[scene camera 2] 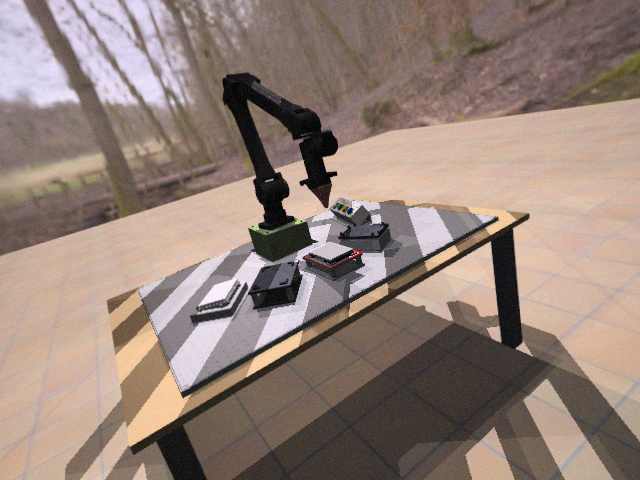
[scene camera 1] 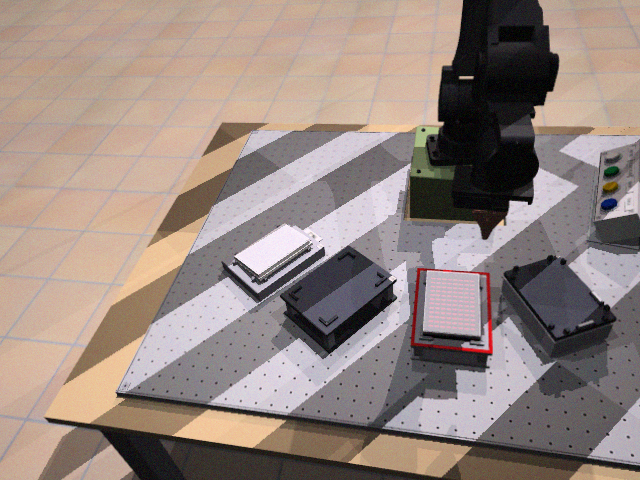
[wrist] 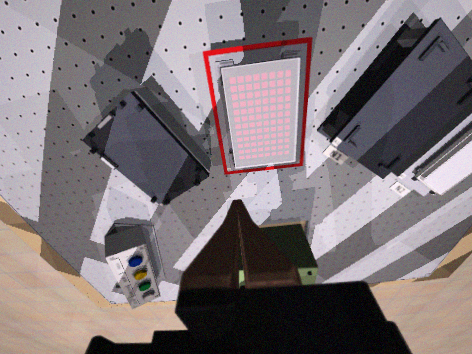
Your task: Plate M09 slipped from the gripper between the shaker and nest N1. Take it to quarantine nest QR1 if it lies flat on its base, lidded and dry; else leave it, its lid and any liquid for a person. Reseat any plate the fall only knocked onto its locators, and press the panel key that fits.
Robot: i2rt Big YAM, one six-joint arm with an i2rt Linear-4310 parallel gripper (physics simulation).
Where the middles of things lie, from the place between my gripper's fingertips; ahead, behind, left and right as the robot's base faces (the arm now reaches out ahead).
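Scene:
There is the dark station (scene camera 1: 560,310), and relative to the station my hand is 1 cm short of it, 12 cm to the right of it and 15 cm above it.

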